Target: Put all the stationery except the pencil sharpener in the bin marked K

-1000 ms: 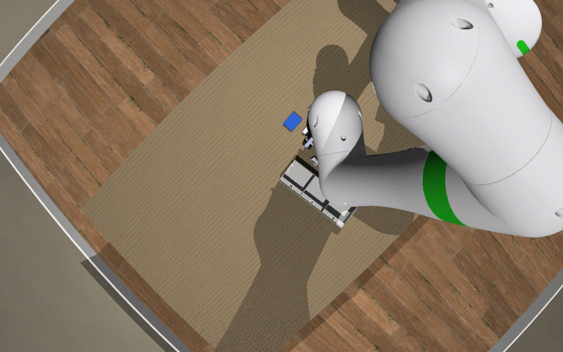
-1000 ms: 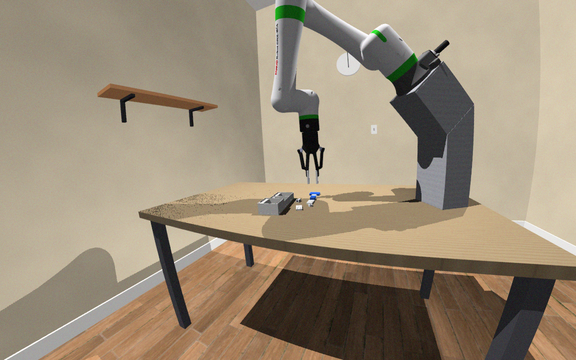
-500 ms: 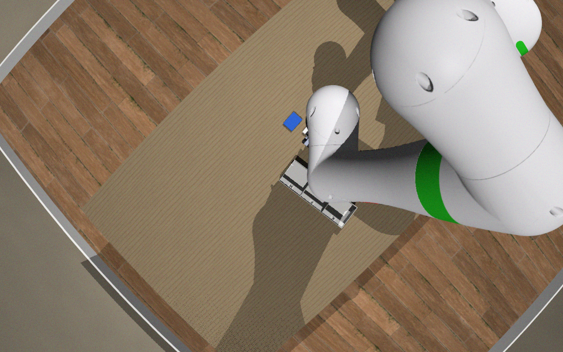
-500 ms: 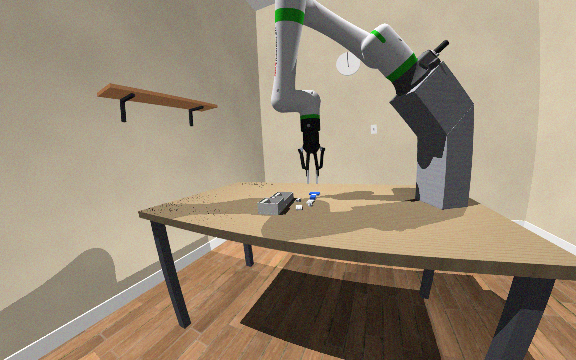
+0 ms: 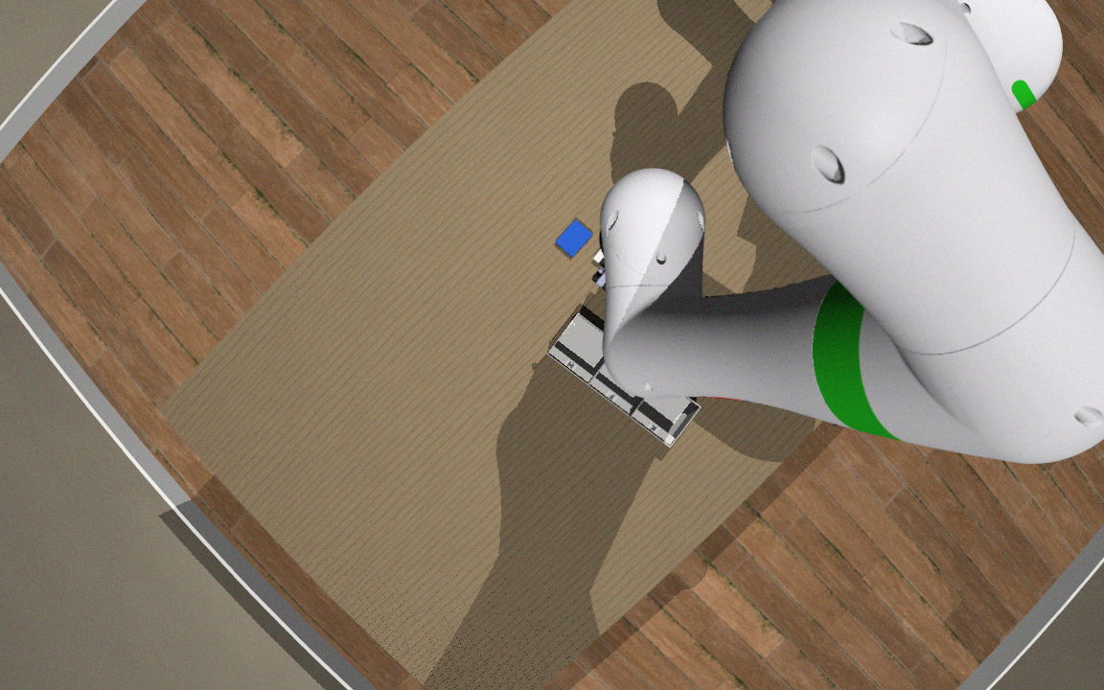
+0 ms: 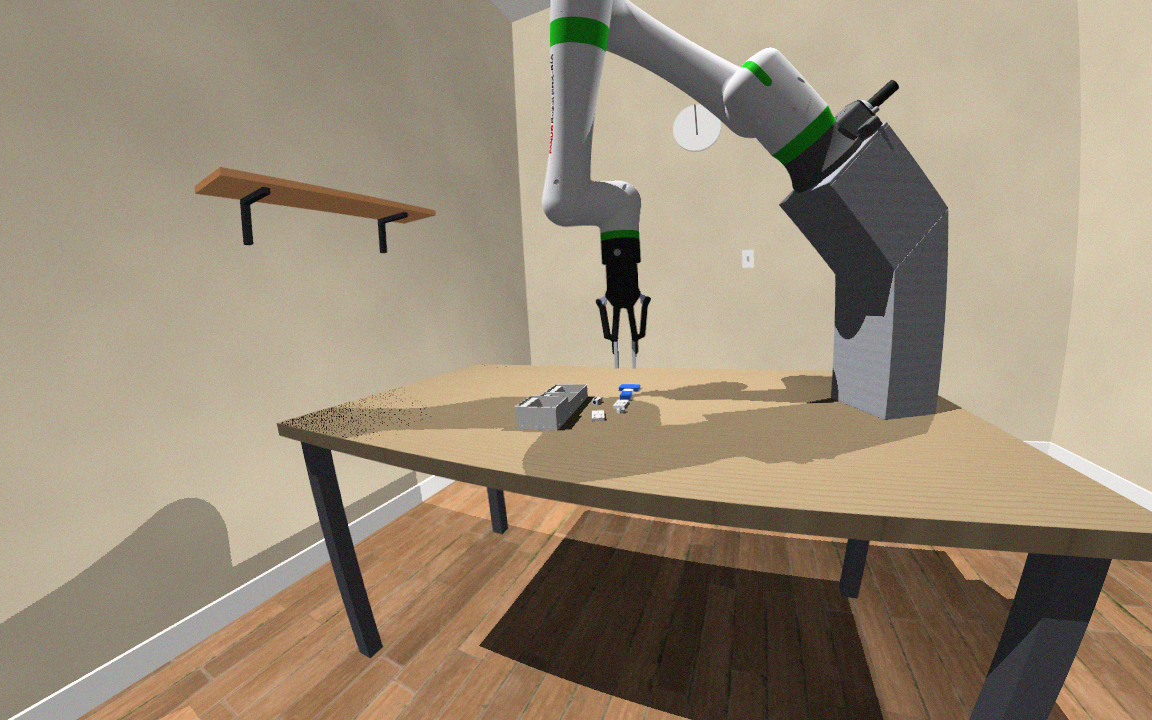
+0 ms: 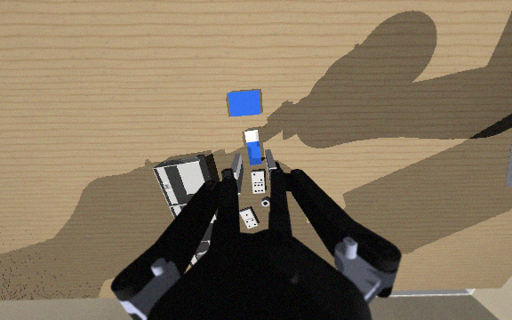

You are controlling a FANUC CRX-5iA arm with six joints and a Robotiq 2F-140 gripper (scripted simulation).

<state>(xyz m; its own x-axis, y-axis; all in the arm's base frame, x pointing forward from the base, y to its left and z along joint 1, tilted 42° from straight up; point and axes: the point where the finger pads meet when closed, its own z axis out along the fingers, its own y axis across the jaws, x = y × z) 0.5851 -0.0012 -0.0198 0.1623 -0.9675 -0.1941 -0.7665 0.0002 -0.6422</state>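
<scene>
Right now my hand is 100 mm above the white eraser and 10 mm to the left of it. Also, from my hand: blue note pad 100 mm below, 80 mm to the right, 20 mm ahead; then silver pencil sharpener 100 mm below, 70 mm to the left, 50 mm ahead; then small dark ring 120 mm to the left, 100 mm below, 30 mm behind.
</scene>
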